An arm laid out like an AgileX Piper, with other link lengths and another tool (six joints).
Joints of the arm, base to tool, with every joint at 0 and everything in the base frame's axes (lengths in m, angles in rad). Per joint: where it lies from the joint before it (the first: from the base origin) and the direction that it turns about. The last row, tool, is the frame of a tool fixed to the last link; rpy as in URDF.
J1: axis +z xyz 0 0 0.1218
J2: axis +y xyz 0 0 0
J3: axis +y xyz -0.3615 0 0.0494
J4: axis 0.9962 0 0.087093 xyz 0.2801 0 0.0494
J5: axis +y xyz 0 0 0
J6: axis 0.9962 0 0.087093 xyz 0.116 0 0.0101
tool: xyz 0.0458 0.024 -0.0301 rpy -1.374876 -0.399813 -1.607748
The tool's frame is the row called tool.
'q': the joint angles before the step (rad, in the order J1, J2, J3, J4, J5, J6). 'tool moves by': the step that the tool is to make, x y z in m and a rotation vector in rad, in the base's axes. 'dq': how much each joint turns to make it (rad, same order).
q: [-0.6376 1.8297 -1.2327 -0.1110 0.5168 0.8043]
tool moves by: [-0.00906 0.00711 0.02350 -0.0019 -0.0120 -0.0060]
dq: [-0.0001 -0.0572 0.0000 0.0115 0.0465 -0.0043]
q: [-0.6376 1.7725 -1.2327 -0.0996 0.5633 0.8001]
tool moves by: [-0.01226 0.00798 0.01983 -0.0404 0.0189 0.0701]
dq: [0.0000 -0.0540 -0.0001 0.0069 0.0406 -0.0907]
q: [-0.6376 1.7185 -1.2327 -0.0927 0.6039 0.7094]
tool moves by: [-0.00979 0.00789 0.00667 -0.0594 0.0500 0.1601]
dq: [0.0000 -0.0256 0.0000 0.0396 0.0217 -0.2101]
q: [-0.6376 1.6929 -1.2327 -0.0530 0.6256 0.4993]
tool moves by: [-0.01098 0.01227 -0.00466 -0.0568 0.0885 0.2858]
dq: [-0.0001 -0.0033 0.0008 0.1115 0.0410 -0.3837]
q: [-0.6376 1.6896 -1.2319 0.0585 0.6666 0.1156]
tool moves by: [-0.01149 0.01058 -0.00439 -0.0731 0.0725 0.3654]
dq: [-0.0001 -0.0001 0.0001 0.1352 0.0540 -0.4700]
